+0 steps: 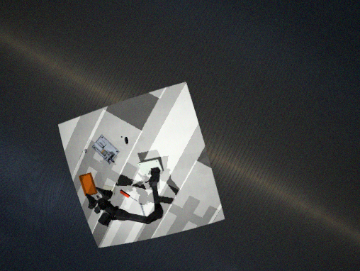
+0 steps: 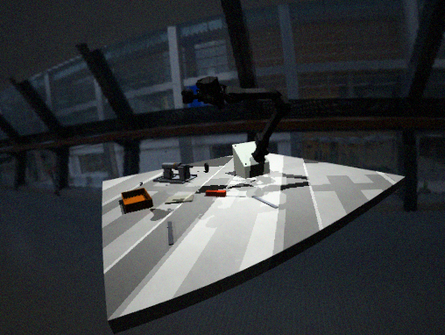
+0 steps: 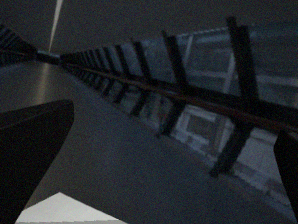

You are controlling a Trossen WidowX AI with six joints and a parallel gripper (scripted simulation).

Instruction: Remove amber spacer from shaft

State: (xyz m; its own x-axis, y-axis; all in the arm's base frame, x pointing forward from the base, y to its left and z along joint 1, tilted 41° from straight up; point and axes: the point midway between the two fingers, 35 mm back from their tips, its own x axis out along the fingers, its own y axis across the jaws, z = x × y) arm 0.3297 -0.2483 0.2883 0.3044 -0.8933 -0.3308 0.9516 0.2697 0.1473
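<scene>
The thin shaft lies 4 cm ahead of my gripper tip, 20 cm to the right of it and 40 cm below it. From my gripper tip the other things lie so: cream card (15 cm ahead, 13 cm to the left, 47 cm below); then dark object (16 cm behind, 27 cm to the right, 45 cm below); then spacer (5 cm ahead, 22 cm to the right, 40 cm below).
</scene>
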